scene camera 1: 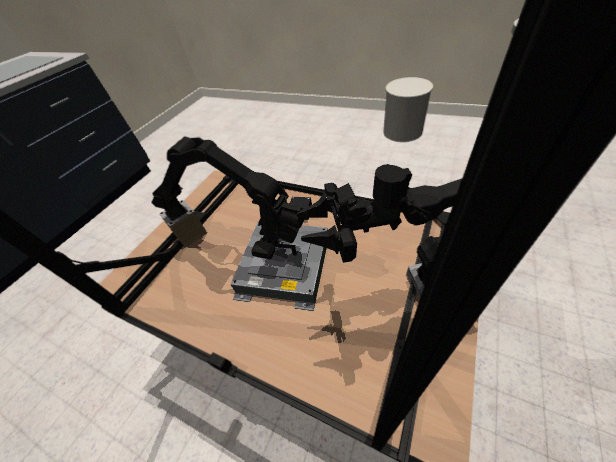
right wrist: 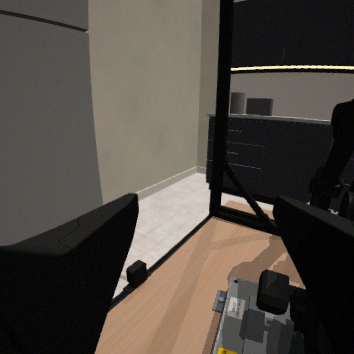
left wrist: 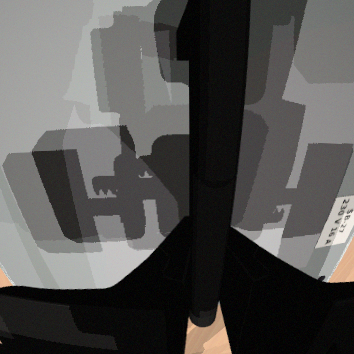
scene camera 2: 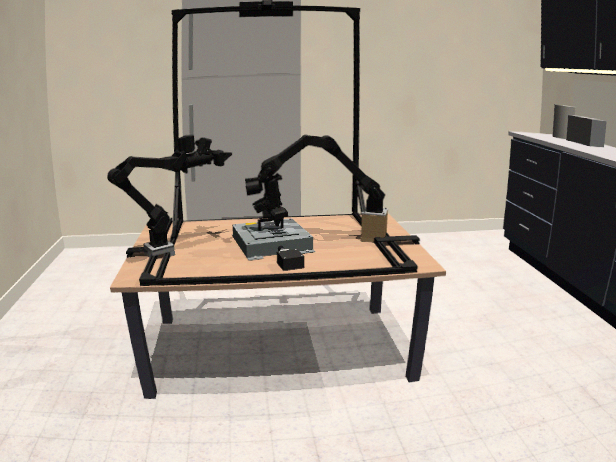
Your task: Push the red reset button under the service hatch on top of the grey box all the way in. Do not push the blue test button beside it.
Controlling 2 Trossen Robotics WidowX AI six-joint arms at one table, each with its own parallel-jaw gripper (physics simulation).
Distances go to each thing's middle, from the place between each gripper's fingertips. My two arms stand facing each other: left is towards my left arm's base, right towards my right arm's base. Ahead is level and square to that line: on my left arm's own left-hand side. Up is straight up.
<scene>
I see my left gripper 10 mm short of the service hatch (scene camera 1: 289,259), 30 mm to the left of it and 10 mm below it.
Now: right hand 12 cm short of the service hatch, 16 cm to the right of it and 28 cm above it.
</scene>
